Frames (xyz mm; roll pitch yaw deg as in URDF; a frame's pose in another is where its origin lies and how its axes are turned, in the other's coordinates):
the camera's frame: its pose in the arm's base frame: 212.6 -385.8 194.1 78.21 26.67 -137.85
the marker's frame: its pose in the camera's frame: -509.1 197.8 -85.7 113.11 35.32 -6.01
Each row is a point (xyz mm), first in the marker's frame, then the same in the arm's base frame.
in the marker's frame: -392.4 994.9 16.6
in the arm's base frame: -154.0 510.2 312.5
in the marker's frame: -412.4 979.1 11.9
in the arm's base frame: -142.4 518.7 334.1
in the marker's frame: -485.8 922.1 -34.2
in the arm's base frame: -118.6 539.3 432.9
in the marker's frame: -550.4 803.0 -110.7
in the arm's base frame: -65.6 515.9 577.4
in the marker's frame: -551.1 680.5 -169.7
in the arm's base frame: -5.8 444.6 676.5
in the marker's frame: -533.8 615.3 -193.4
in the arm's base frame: 28.9 394.8 714.3
